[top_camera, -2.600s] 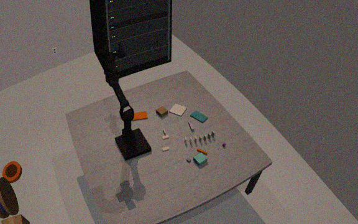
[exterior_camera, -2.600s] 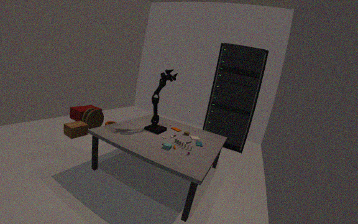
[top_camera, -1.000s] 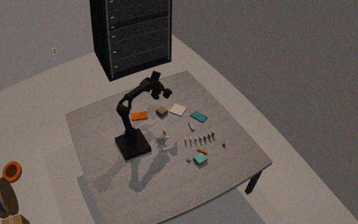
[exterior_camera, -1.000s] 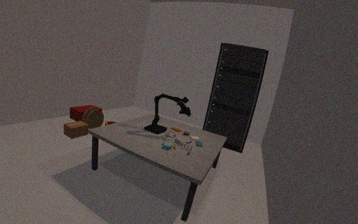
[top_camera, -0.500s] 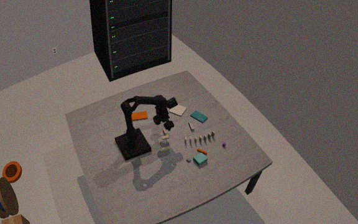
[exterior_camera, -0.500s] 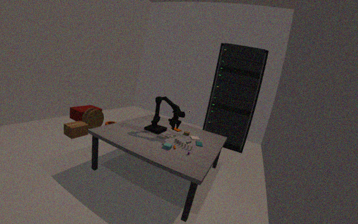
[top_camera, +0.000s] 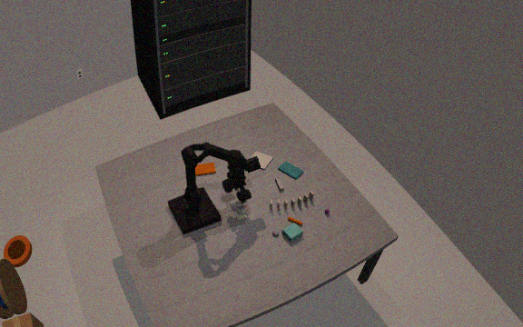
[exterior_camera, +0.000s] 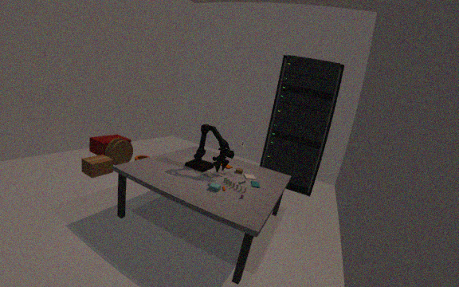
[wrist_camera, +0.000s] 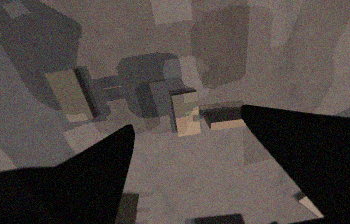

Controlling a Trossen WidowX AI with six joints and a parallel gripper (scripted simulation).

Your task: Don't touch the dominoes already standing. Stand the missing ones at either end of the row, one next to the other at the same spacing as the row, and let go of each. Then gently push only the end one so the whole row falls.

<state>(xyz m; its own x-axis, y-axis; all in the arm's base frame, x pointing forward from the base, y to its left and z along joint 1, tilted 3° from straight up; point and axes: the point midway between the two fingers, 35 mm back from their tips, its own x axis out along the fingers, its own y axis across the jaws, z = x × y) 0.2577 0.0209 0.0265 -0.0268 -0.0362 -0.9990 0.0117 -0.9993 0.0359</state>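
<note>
Now: gripper tip 9 cm short of the grey piece, 26 cm to the left of it and 3 cm above it. Also, from my gripper tip: orange bar (21 cm ahead, 22 cm to the right, 3 cm below); orange tile (11 cm behind, 28 cm to the left, 3 cm below); brown block (7 cm ahead, 26 cm to the left, 2 cm below).
</note>
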